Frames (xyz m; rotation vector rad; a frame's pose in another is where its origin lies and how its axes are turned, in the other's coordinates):
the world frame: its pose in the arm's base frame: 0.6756 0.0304 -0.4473 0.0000 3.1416 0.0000
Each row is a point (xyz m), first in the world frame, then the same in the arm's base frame.
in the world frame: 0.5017 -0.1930 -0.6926
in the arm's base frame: 0.1739 -0.1626 0.2453
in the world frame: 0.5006 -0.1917 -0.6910
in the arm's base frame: 0.1750 -0.1613 0.2437
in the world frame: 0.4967 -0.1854 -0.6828
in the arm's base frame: 0.1789 -0.1550 0.2355
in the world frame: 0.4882 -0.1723 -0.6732
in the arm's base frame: 0.1874 -0.1419 0.2259
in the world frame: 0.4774 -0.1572 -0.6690
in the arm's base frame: 0.1982 -0.1268 0.2217
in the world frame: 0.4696 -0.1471 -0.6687
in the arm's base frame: 0.2060 -0.1167 0.2214
